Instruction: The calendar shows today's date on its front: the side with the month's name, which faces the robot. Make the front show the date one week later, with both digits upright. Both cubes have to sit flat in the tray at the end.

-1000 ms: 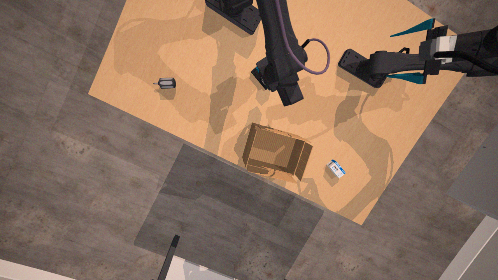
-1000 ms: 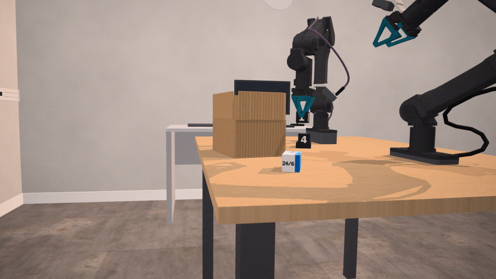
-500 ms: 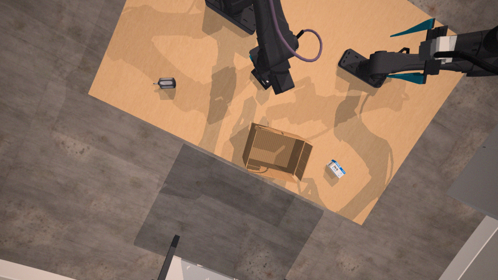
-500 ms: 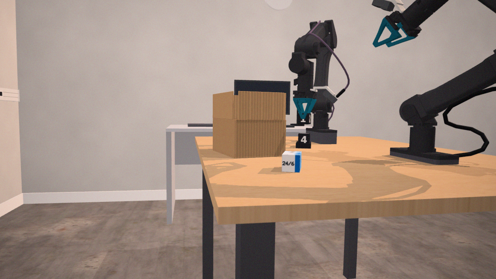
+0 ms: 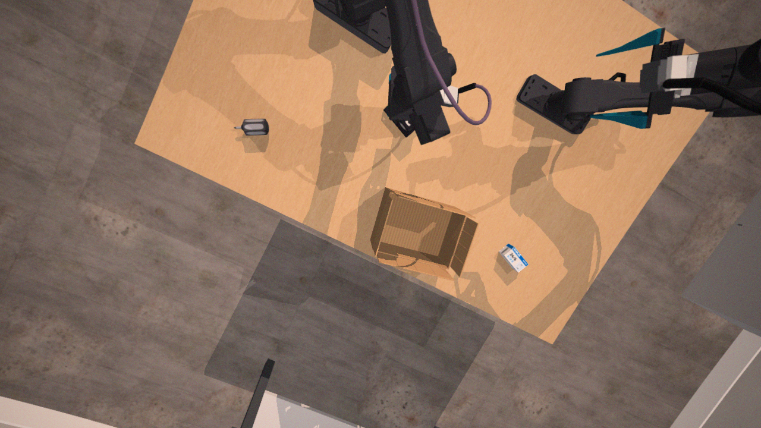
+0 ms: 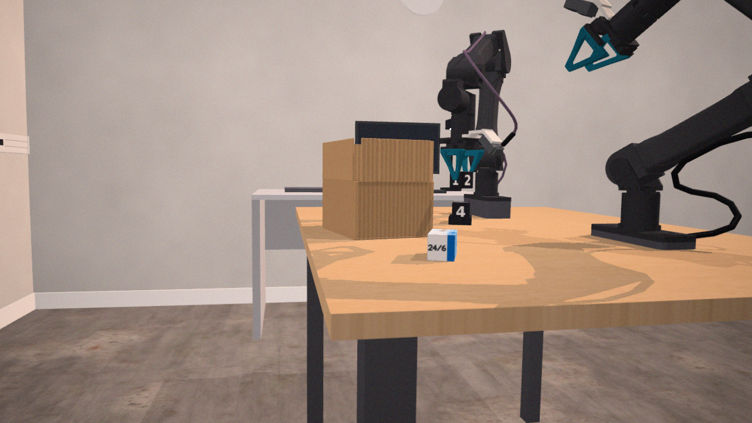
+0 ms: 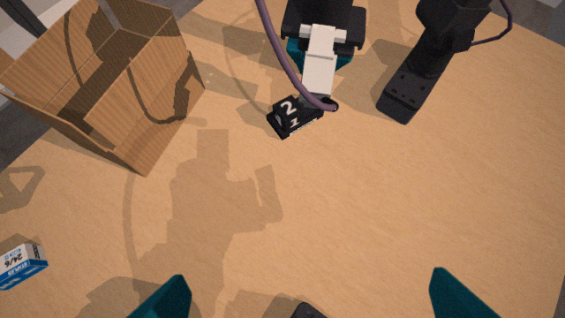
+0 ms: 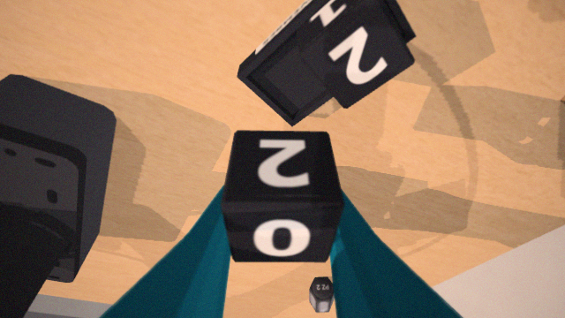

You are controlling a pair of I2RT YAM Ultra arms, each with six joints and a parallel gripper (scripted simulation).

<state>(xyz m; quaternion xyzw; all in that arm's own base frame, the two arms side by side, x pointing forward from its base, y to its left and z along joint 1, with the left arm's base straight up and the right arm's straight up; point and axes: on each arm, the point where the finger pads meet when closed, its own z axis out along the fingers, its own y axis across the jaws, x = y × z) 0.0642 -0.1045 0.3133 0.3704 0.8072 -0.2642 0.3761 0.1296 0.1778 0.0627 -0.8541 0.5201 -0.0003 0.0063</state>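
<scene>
Now: the black calendar tray 10 mm ahead of my right hand, 30 mm to the left of it and 100 mm below it. Round my right hand: staples box (260 mm ahead, 470 mm to the left, 90 mm below).
</scene>
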